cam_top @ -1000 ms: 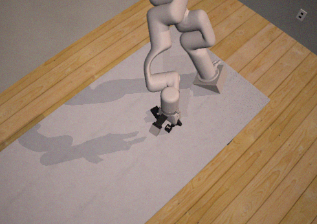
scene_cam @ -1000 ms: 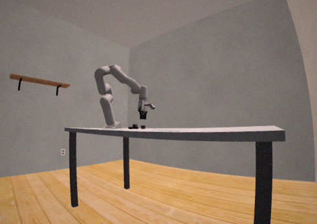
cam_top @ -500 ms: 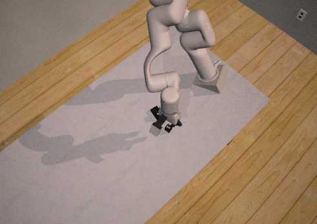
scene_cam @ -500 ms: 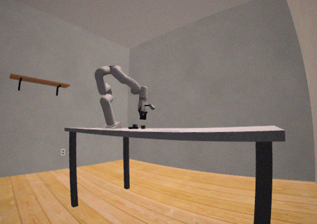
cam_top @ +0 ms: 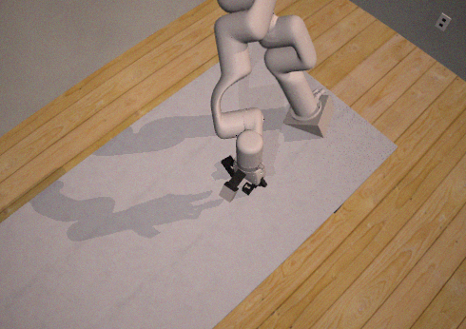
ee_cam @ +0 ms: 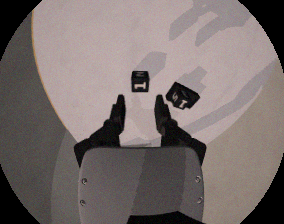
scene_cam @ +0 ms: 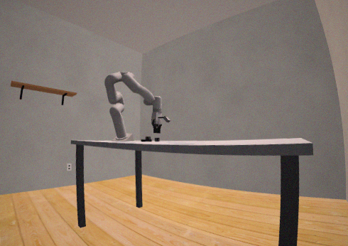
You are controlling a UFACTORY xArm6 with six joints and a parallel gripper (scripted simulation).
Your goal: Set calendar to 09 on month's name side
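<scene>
The black date cube lies 70 mm below my hand. From my hand the other things lie so: black cube: 10 mm behind, 90 mm to the right, 60 mm below.
</scene>
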